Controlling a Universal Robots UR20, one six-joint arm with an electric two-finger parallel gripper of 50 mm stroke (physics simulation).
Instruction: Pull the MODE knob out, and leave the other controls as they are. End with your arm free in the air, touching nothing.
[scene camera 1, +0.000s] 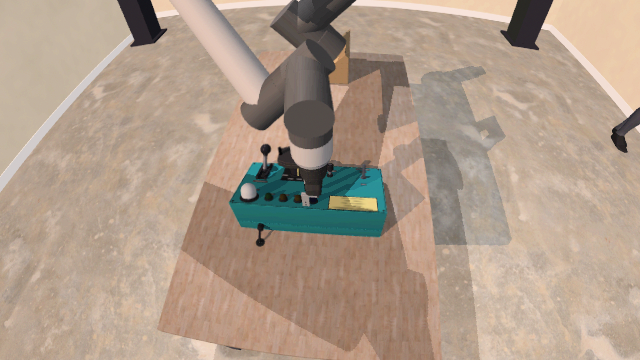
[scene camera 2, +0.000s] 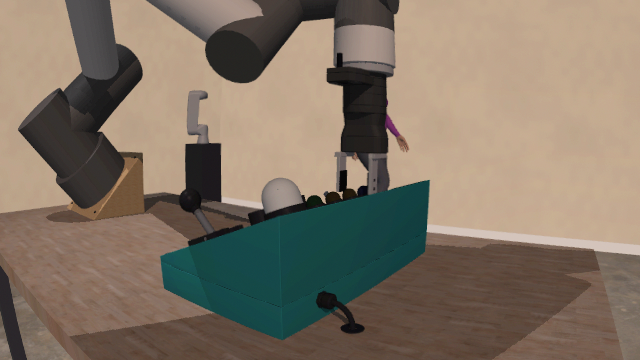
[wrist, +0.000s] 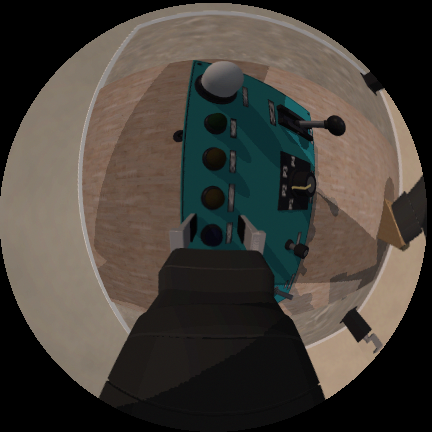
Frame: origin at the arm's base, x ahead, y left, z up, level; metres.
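Where they show: gripper, fingertip midpoint: (scene camera 1: 307, 197) (scene camera 2: 356, 192) (wrist: 216, 222); arm's base, origin of the base link: (scene camera 1: 330, 54) (scene camera 2: 100, 182) (wrist: 399, 222).
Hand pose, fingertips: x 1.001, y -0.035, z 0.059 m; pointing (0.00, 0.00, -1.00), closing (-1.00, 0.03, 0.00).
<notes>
Each offset is from my fingertips to the top centre of the thing. "spot": to the spot under its first point.
A teal control box (scene camera 1: 310, 220) (scene camera 2: 350, 250) (wrist: 260, 200) stands on the table. A dark blue round knob {spot: dx +0.013, dy +0.023, dz +0.004 m} (scene camera 1: 314, 200) (scene camera 2: 362, 190) (wrist: 211, 235) is at the end of its row of round knobs. The label beside it is unreadable, so I cannot tell by reading which knob is MODE. My gripper (scene camera 1: 310, 199) (scene camera 2: 358, 191) (wrist: 216, 222) is open and points down. In the wrist view its two fingers stand on either side of the blue knob, with visible gaps. In scene camera 2 the fingertips are low, near knob height; the lower end of one meets the box's top edge. Contact is not clear.
Two amber knobs (wrist: 213, 197) (wrist: 214, 159), a green knob {spot: dx +0.002, dy -0.118, dz +0.007 m} (wrist: 215, 123) and a white dome {spot: dx +0.007, dy -0.184, dz +0.032 m} (scene camera 1: 248, 191) (scene camera 2: 281, 195) (wrist: 222, 79) continue the row. A ball-topped lever {dx -0.216, dy -0.174, dz +0.006 m} (scene camera 2: 190, 200) (wrist: 335, 125), a rotary selector {dx -0.155, dy -0.056, dz -0.032 m} (wrist: 303, 184) and a small black knob {dx -0.157, dy +0.064, dz -0.024 m} (wrist: 300, 250) stand across the panel.
</notes>
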